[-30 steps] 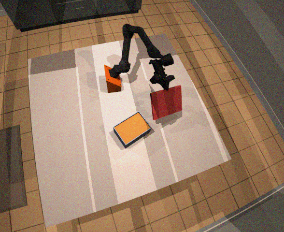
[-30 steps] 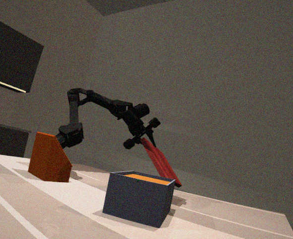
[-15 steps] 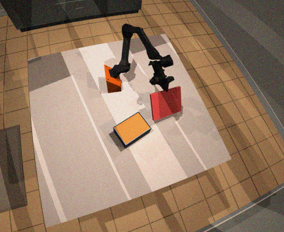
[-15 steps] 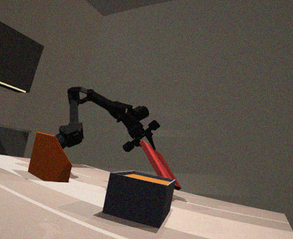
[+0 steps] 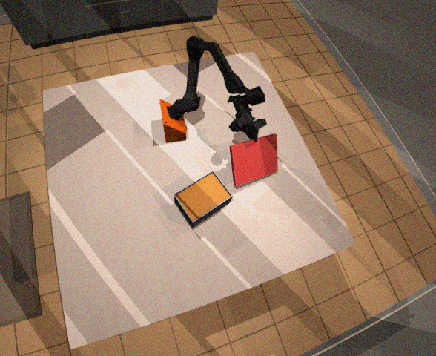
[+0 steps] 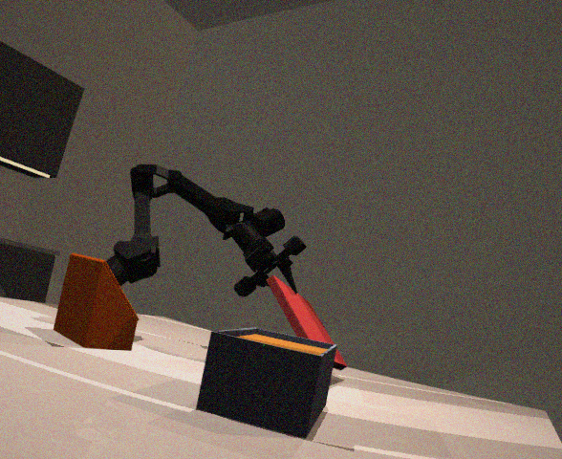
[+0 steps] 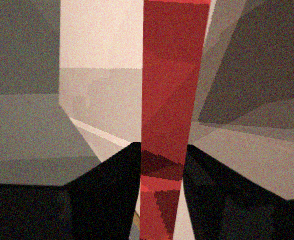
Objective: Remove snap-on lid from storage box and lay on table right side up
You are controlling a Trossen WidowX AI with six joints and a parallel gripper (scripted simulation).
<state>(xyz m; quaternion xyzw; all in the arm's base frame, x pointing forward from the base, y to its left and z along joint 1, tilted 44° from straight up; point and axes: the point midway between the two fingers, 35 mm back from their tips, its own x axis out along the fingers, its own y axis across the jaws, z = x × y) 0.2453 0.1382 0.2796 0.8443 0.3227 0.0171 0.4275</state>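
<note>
Now: the red lid 60 mm below my gripper tip and 60 mm ahead of it. Also, from my gripper tip: storage box 280 mm to the right, 150 mm ahead, 120 mm below.
</note>
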